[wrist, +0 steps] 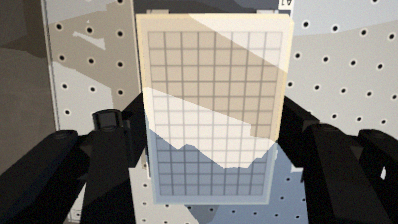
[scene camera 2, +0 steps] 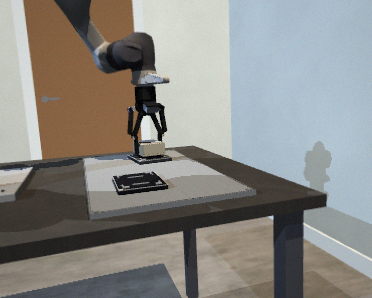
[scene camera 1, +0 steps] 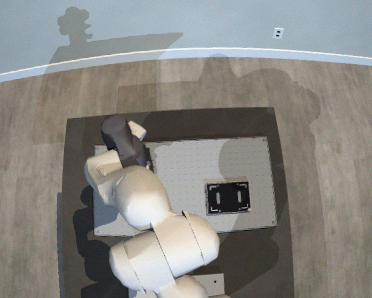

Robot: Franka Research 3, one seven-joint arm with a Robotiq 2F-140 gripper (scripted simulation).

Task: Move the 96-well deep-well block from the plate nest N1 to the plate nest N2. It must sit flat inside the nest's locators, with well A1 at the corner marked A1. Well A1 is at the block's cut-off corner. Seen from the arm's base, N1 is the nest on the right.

Labels:
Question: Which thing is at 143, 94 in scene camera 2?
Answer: The gripper.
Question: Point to a 96-well deep-well block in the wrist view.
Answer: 213, 86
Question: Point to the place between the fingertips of the gripper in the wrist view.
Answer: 209, 104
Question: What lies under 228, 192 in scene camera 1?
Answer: A black plate nest.

